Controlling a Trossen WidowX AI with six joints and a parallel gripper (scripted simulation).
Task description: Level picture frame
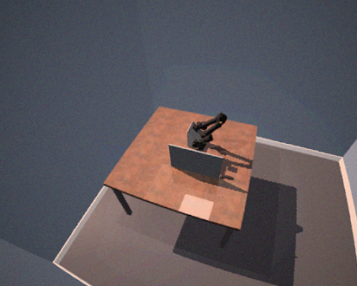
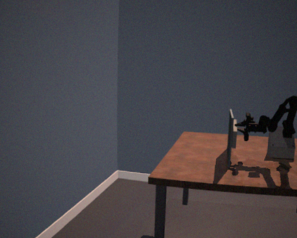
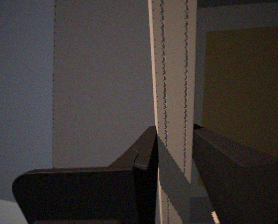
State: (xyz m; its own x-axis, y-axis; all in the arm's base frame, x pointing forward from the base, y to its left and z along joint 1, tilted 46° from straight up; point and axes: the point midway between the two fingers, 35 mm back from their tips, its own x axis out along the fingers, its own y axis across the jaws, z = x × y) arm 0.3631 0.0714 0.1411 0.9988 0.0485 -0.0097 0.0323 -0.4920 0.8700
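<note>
Right now my gripper tip is 10 mm short of the picture frame, 20 mm to the left of it and 50 mm above it. The rest, counted from my gripper tip: grey wall panel (20 mm ahead, 10 mm to the right, 60 mm below).
</note>
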